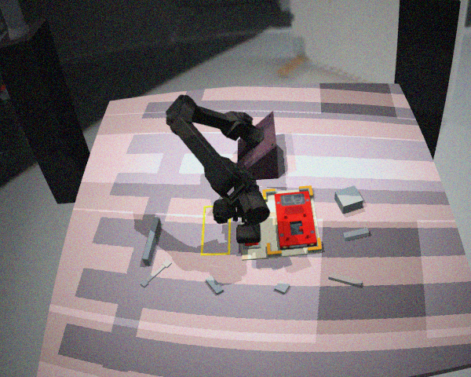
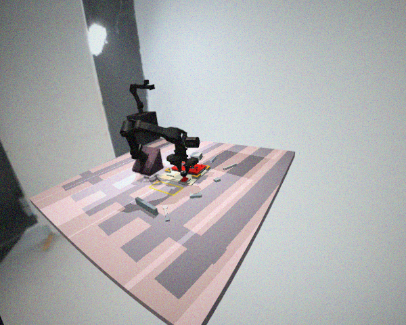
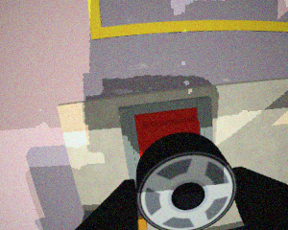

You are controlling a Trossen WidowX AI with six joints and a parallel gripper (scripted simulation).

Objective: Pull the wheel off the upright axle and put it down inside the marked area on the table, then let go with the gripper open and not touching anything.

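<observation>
My gripper tip is 2 cm above the axle. Round my gripper tip: wheel right at my gripper tip.
</observation>
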